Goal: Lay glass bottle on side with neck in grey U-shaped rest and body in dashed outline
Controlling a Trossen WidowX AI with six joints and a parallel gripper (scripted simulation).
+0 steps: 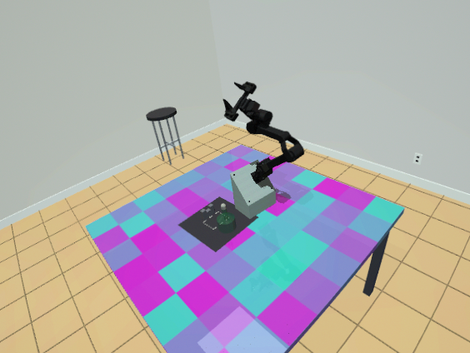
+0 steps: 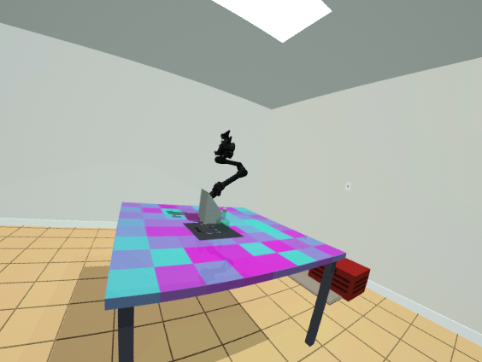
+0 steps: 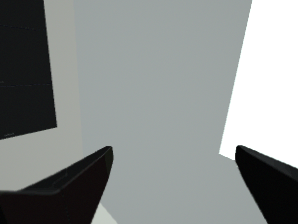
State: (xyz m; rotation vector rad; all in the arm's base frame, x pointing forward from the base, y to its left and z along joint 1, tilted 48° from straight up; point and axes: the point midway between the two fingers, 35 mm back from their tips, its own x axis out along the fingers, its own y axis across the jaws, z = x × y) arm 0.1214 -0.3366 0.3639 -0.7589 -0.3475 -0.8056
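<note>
The green glass bottle is 610 mm below my gripper tip, 120 mm ahead of it and 10 mm to the right of it. Also, from my gripper tip: dark mat (700 mm below, 130 mm ahead, 80 mm to the right).
</note>
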